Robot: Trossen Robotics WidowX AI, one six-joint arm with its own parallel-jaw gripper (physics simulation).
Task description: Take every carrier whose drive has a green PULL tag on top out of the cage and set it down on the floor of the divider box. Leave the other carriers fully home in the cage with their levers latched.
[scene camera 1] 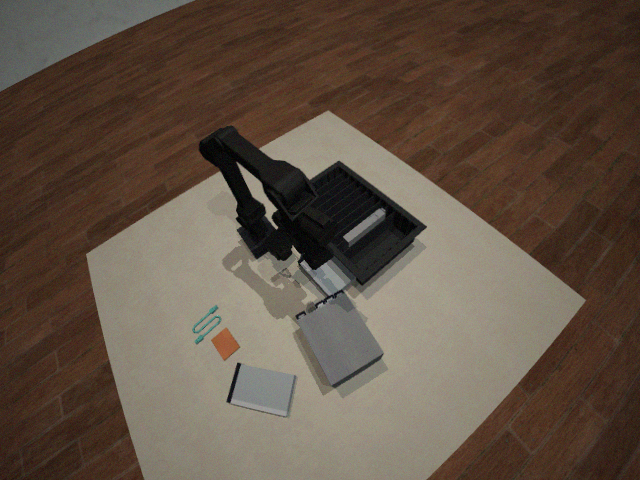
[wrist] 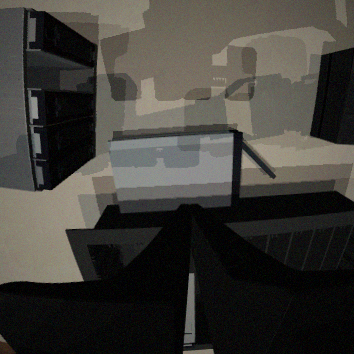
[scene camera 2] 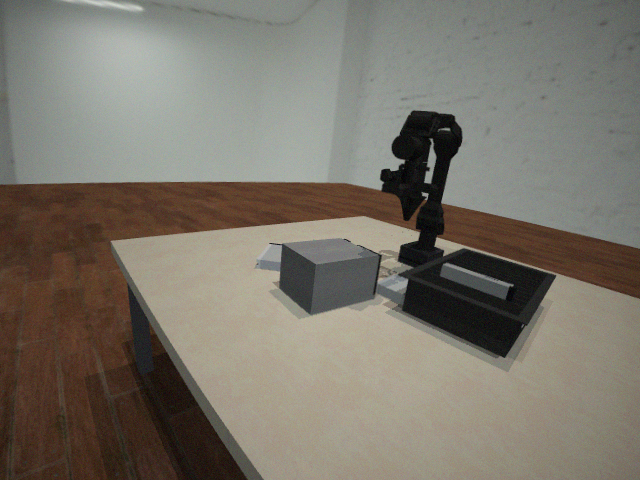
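Pixels of known places: gripper, fingertip midpoint: (scene camera 1: 306, 251) (wrist: 188, 211) (scene camera 2: 406, 220); arm's base, origin of the base link: (scene camera 1: 256, 228) (scene camera 2: 425, 247).
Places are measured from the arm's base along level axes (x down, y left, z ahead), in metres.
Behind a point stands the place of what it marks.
My gripper (scene camera 1: 318, 263) (scene camera 2: 406, 219) {y 0.067, x -0.129, z 0.258 m} (wrist: 188, 211) {y 0.067, x -0.129, z 0.258 m} is shut and empty, above the table beside the black divider box (scene camera 1: 383, 196) {y 0.406, x -0.032, z 0.189 m} (scene camera 2: 454, 324) {y 0.298, x 0.037, z 0.357 m} (wrist: 285, 205) {y 0.151, x 0.026, z 0.101 m}. A pale carrier (scene camera 1: 330, 277) {y 0.104, x 0.034, z 0.292 m} (scene camera 2: 391, 287) {y 0.108, x 0.034, z 0.332 m} (wrist: 175, 172) {y 0.106, x 0.034, z 0.261 m} lies flat between the box and the grey cage (scene camera 1: 341, 341) {y 0.009, x -0.058, z 0.487 m} (scene camera 2: 336, 273) {y 0.081, x -0.029, z 0.512 m} (wrist: 12, 110) {y 0.021, x -0.058, z 0.395 m}, its lever swung out. In the wrist view the cage front shows one carrier (wrist: 60, 37) {y -0.037, x -0.031, z 0.362 m}, an empty bay, then three carriers (wrist: 62, 107) {y 0.022, x -0.029, z 0.366 m} side by side. Another carrier (scene camera 1: 364, 227) {y 0.269, x -0.049, z 0.255 m} (scene camera 2: 475, 280) {y 0.283, x -0.039, z 0.260 m} (wrist: 190, 310) {y 0.268, x -0.049, z 0.239 m} is inside the divider box. No green tag can be made out.
Another pale carrier (scene camera 1: 263, 390) {y -0.233, x 0.034, z 0.454 m} (scene camera 2: 268, 257) {y -0.213, x 0.034, z 0.502 m} lies flat on the table, away from the box. An orange square (scene camera 1: 225, 343) {y -0.275, x 0.055, z 0.268 m} and a teal cable (scene camera 1: 206, 324) {y -0.304, x 0.056, z 0.177 m} lie near it. The arm's base (scene camera 1: 254, 241) {y -0.031, x 0.000, z 0.042 m} (scene camera 2: 419, 253) {y 0.018, x 0.007, z 0.065 m} (wrist: 336, 97) {y -0.002, x 0.019, z 0.067 m} stands beside the divider box.
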